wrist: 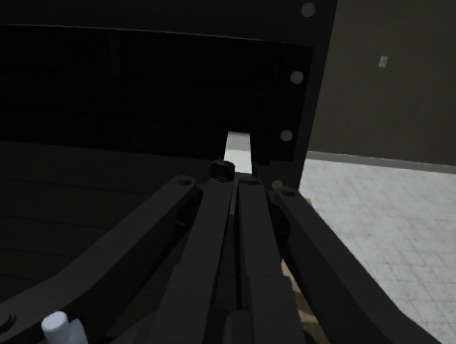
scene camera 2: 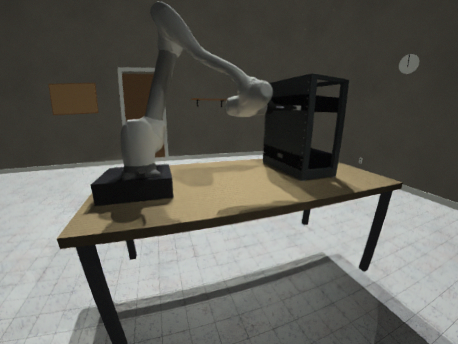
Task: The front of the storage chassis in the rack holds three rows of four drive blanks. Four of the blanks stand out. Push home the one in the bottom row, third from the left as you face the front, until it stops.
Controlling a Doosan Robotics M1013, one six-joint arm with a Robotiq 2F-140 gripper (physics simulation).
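Pixels of known places: gripper, fingertip midpoint: (wrist: pixel 236 149) (scene camera 2: pixel 300 108); arm's base at its link origin: (scene camera 2: pixel 140 174).
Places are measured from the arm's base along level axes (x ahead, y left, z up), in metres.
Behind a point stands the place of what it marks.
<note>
The storage chassis (scene camera 2: pixel 327 104) {x 1.037, y -0.272, z 0.370 m} (wrist: pixel 175 90) {x 0.871, y -0.169, z 0.378 m} is a very dark block in the upper part of the rack. In the wrist view faint seams cross its front, one upright seam left of the fingertips. The separate blanks are too dark to tell which stand out, and I cannot make out the bottom-row third blank. My gripper (wrist: pixel 236 149) {x 0.863, y -0.215, z 0.339 m} is shut and empty. Its pale fingertips are at the lower right part of the chassis front, to the right of that seam. Whether they touch it cannot be told. In the scene view the arm's wrist hides part of the gripper, by the rack's front.
The black rack (scene camera 2: pixel 309 125) {x 0.883, y -0.277, z 0.243 m} (wrist: pixel 325 30) {x 0.871, y -0.270, z 0.427 m} stands on the wooden table (scene camera 2: pixel 215 192) {x 0.337, y -0.187, z -0.093 m}; its right front post with round holes is close to the right of the fingertips. Plain dark panels (wrist: pixel 90 200) {x 0.900, y -0.089, z 0.269 m} lie below the chassis. The arm's black base block (scene camera 2: pixel 132 191) {x -0.052, y -0.126, z -0.040 m} stands at the table's left.
</note>
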